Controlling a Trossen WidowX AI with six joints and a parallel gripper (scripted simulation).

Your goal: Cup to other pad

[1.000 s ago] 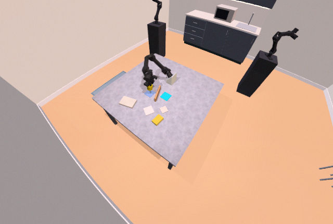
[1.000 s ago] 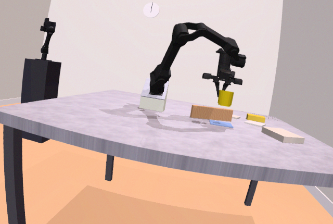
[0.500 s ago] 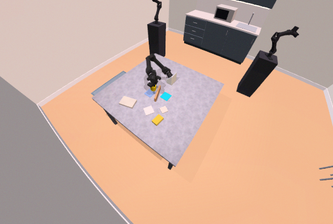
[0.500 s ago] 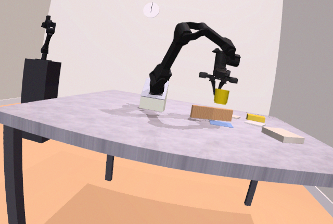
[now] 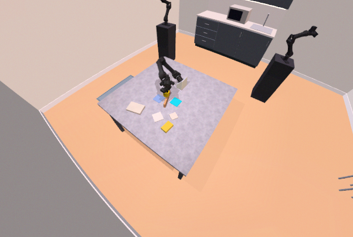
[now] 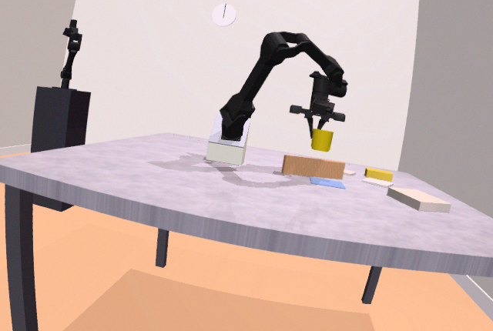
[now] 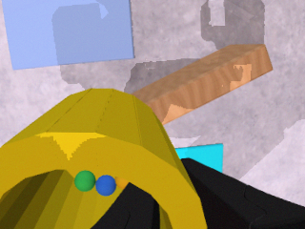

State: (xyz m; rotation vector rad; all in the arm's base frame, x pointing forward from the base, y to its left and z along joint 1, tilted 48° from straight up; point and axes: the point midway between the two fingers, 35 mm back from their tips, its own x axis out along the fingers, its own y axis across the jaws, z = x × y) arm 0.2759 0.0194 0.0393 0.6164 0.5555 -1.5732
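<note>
The cyan pad is 1 cm behind my gripper tip, 10 cm to the left of it and 13 cm below it. From my gripper tip the other things lie so: green marble: 4 cm ahead, 1 cm to the left, 2 cm below; then yellow cup: 2 cm ahead; then blue marble: 3 cm ahead, 2 cm to the left, 2 cm below.
</note>
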